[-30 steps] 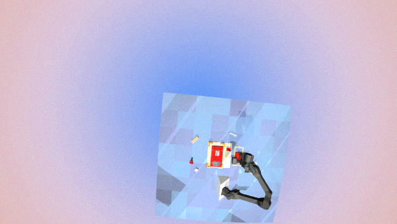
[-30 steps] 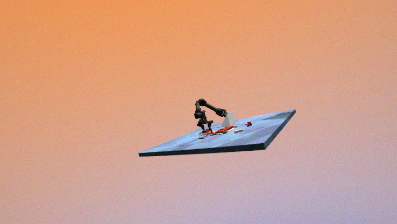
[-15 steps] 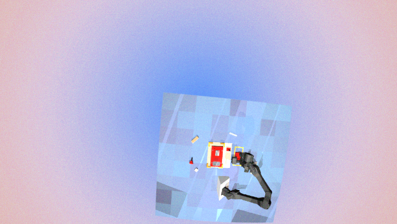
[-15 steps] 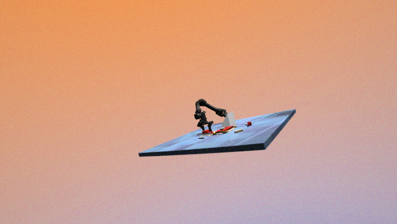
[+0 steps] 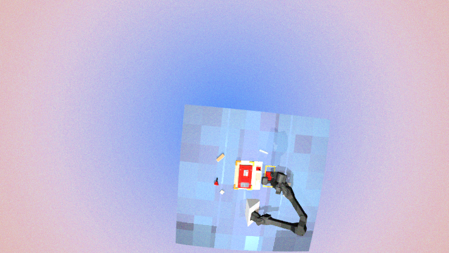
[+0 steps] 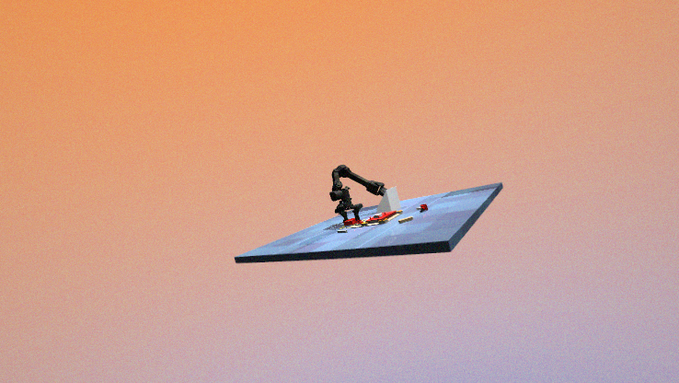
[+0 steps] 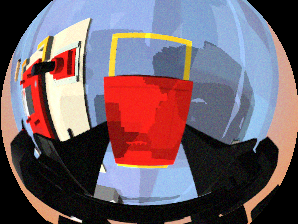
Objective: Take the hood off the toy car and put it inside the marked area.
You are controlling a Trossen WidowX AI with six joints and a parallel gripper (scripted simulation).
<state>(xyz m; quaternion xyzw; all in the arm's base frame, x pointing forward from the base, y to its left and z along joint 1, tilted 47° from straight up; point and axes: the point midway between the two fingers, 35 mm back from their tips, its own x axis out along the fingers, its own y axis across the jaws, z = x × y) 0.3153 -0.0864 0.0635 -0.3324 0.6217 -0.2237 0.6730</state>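
The hood is right at my gripper tip. The rest, counted from my gripper tip: tan block (90 mm ahead, 450 mm to the left, 10 mm below); then wheel (130 mm behind, 170 mm to the right, 10 mm below); then grey bar (210 mm ahead, 100 mm to the left, 10 mm below).
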